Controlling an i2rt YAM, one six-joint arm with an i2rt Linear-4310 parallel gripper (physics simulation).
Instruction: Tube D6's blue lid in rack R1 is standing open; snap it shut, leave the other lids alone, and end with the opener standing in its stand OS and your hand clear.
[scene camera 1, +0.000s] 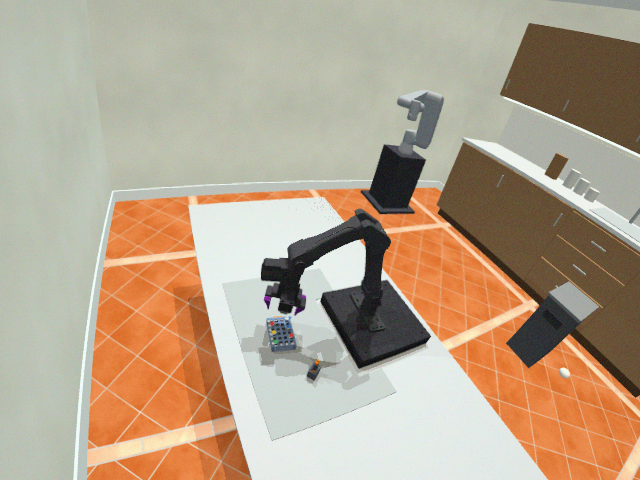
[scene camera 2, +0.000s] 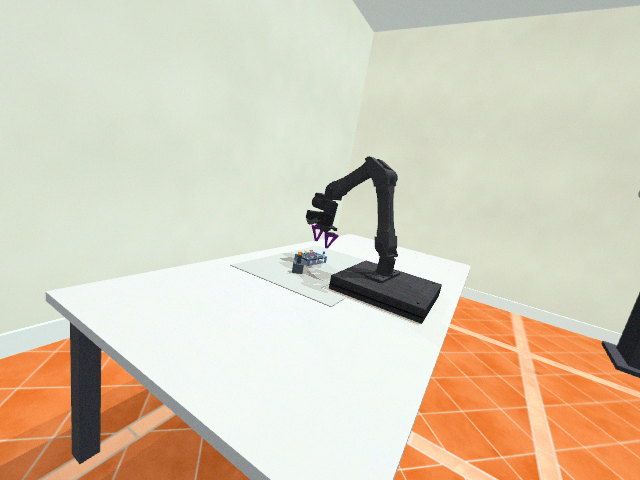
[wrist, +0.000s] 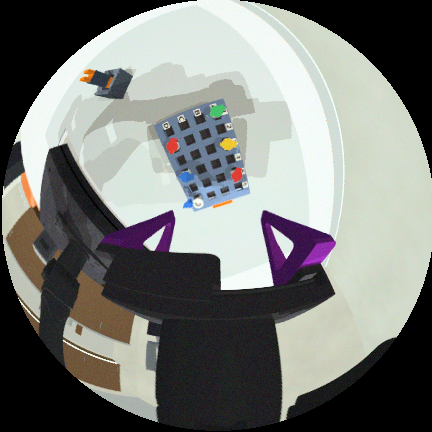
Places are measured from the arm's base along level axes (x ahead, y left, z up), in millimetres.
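Pixels of known places: gripper, fingertip midpoint: (scene camera 2: 321, 244) (wrist: 217, 214); arm's base, link origin: (scene camera 1: 366, 311) (scene camera 2: 383, 275) (wrist: 80, 246).
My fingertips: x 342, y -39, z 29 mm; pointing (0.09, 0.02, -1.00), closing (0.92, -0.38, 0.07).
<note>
For each thing: its top centre in the pictures, then the offset to it from my fingertips. "*": a spot on its surface instead. Level surfaces: height alone.
- Rack R1, top centre: (wrist: 205, 166) (scene camera 1: 282, 325) (scene camera 2: 313, 249) 21 mm down, 8 mm ahead, 47 mm left
- dark opener, surface spot: (wrist: 102, 78) * 26 mm down, 55 mm back, 222 mm left
- pale mat, surface height: 77 mm down
- white table, surface height: 81 mm down
Rack R1 (scene camera 1: 284, 347) (scene camera 2: 314, 261) (wrist: 207, 205) is a blue grid block on the mat. In the wrist view, tube D6 (wrist: 198, 202) shows a white round mouth at the rack's lower left corner, with its blue lid (wrist: 188, 204) standing open to the left. Other lids are green (wrist: 217, 110), yellow (wrist: 228, 144), red (wrist: 172, 145), another red (wrist: 237, 174) and another blue (wrist: 186, 176). The dark opener (wrist: 102, 78) with orange prongs stands in stand OS (scene camera 1: 313, 373) (scene camera 2: 297, 268) (wrist: 119, 85). My gripper (scene camera 1: 283, 311) (scene camera 2: 322, 243) (wrist: 217, 214) is open and empty, above the rack's D6 end.
A pale mat (scene camera 1: 289, 413) (scene camera 2: 325, 299) lies on the white table (scene camera 1: 413, 439) (scene camera 2: 258, 372). My arm's black base plate (scene camera 1: 392, 335) (scene camera 2: 382, 294) stands beside the mat. The stand is apart from the rack, off its row 1 end.
</note>
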